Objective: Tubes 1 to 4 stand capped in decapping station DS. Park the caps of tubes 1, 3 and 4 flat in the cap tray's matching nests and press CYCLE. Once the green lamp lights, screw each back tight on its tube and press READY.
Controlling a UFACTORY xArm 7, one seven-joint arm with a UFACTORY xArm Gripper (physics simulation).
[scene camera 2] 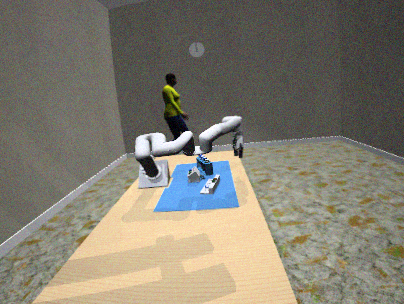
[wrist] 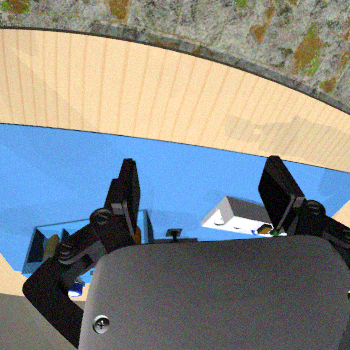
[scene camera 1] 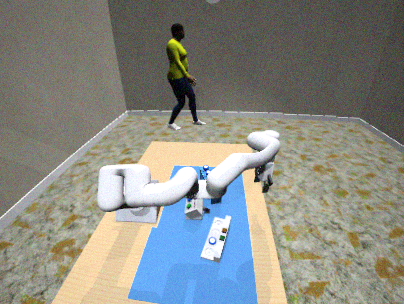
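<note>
My gripper is open and empty, high near the table's right edge. The blue decapping station stands at the mat's back, partly hidden by the arm and, in the wrist view, by a finger. A blue-and-white cap shows at it; tube numbers cannot be read. The white cap tray lies nearer the front. A blue-rimmed round cap sits in one of its nests. Brown and green squares line its side.
A grey box with a green button stands between station and tray, a small black piece beside it. The blue mat lies on the wooden table. The arm spans above. A person stands beyond the table.
</note>
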